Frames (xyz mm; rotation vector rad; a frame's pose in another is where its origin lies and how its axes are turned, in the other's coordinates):
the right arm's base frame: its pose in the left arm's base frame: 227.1 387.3 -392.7 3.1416 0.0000 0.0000
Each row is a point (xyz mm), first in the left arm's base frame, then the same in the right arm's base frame.
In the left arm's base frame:
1: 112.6 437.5 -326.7
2: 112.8 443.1 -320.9
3: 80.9 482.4 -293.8
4: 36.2 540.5 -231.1
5: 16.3 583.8 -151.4
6: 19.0 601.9 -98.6
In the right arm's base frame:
1: -114.5 -50.2 -66.0
2: -114.3 -55.8 -71.8
3: -146.2 -95.1 -98.9
4: -190.9 -153.2 -161.6
5: -210.8 -196.5 -241.3
6: -208.1 -214.6 -294.1

